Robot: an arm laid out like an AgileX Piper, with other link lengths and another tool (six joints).
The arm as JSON. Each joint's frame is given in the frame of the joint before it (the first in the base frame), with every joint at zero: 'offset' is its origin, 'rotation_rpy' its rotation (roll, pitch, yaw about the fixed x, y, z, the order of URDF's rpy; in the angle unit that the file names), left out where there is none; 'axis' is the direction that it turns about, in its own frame. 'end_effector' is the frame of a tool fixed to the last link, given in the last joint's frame.
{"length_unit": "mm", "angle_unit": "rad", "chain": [
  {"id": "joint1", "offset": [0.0, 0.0, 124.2], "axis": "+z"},
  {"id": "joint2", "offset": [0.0, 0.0, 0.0], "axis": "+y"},
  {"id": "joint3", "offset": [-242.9, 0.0, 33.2], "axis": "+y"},
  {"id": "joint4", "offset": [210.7, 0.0, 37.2], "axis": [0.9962, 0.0, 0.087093]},
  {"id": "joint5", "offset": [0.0, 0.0, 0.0], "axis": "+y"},
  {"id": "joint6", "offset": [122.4, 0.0, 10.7], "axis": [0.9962, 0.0, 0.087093]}
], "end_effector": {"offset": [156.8, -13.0, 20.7], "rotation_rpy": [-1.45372, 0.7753, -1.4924]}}
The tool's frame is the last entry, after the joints.
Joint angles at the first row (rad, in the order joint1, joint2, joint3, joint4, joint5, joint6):
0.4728 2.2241 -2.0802 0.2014 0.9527 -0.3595
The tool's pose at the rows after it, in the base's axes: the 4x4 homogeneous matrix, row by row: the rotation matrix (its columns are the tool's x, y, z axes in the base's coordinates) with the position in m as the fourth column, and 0 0 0 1 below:
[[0.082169, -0.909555, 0.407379, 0.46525], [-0.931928, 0.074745, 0.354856, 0.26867], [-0.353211, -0.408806, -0.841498, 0.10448], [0, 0, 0, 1]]
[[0.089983, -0.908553, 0.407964, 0.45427], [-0.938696, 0.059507, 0.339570, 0.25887], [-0.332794, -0.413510, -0.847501, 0.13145], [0, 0, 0, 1]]
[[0.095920, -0.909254, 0.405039, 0.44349], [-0.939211, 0.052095, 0.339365, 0.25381], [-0.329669, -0.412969, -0.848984, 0.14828], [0, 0, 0, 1]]
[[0.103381, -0.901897, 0.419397, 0.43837], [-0.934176, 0.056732, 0.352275, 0.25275], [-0.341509, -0.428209, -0.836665, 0.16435], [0, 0, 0, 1]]
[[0.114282, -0.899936, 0.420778, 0.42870], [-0.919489, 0.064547, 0.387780, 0.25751], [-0.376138, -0.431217, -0.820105, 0.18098], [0, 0, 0, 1]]
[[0.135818, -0.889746, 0.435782, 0.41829], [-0.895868, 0.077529, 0.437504, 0.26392], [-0.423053, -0.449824, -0.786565, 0.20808], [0, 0, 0, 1]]
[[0.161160, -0.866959, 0.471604, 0.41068], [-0.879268, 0.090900, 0.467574, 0.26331], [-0.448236, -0.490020, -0.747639, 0.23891], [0, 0, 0, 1]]
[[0.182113, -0.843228, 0.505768, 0.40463], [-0.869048, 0.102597, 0.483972, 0.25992], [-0.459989, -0.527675, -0.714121, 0.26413], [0, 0, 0, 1]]
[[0.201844, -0.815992, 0.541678, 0.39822], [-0.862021, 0.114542, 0.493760, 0.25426], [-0.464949, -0.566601, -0.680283, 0.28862], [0, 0, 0, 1]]
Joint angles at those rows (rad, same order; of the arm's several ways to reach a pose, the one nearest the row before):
0.4727 2.1902 -2.1722 0.1532 1.0852 -0.3439
0.4728 2.1460 -2.2298 0.1307 1.1938 -0.3373
0.4728 2.1030 -2.2381 0.1293 1.2478 -0.3373
0.4728 2.0619 -2.2282 0.1342 1.2567 -0.3365
0.4728 2.0163 -2.2111 0.1668 1.2626 -0.3365
0.4728 1.9582 -2.2039 0.2065 1.2661 -0.3365
0.4727 1.8947 -2.2031 0.2175 1.2683 -0.3365
0.4727 1.8419 -2.2032 0.2164 1.2694 -0.3365
0.4728 1.7887 -2.2032 0.2081 1.2713 -0.3365

